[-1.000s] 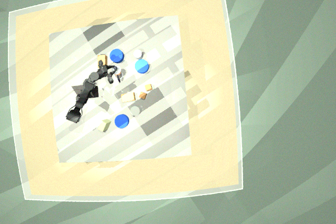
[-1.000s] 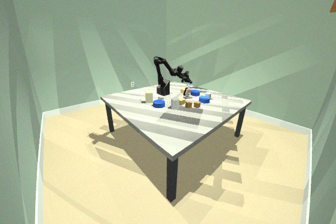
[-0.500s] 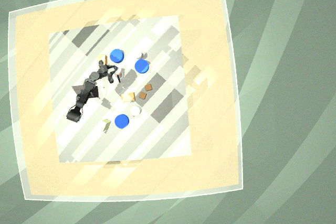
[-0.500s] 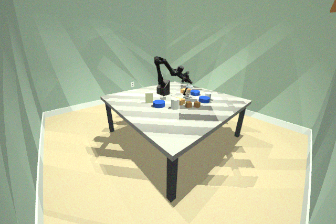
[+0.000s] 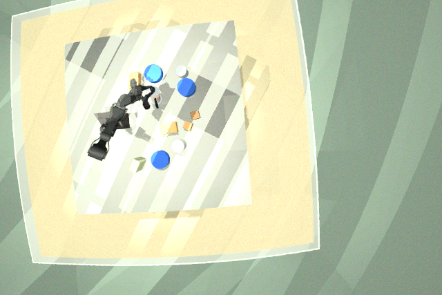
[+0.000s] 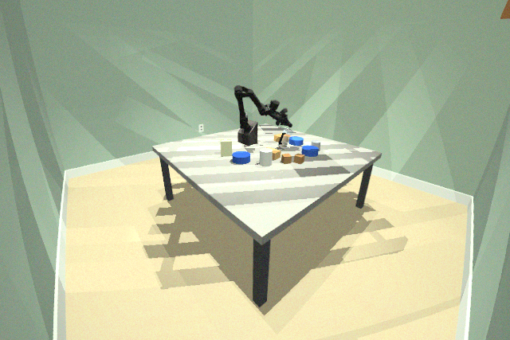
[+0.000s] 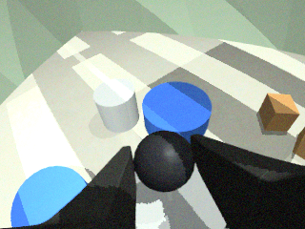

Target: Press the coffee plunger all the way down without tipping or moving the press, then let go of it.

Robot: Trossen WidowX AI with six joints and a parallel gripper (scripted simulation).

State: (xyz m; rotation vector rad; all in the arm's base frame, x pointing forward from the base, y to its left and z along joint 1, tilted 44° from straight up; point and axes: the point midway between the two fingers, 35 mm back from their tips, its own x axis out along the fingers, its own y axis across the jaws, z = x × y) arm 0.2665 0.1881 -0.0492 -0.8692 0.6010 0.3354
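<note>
Now: gripper tip 20 mm past the coffee press, 40 mm to the left of it and 90 mm above it. Round my gripper tip: white cylinder: 120 mm ahead, 350 mm to the right, 140 mm below; pale box: 170 mm behind, 470 mm to the right, 130 mm below; grey cylinder: 140 mm ahead, 140 mm to the left, 150 mm below.
</note>
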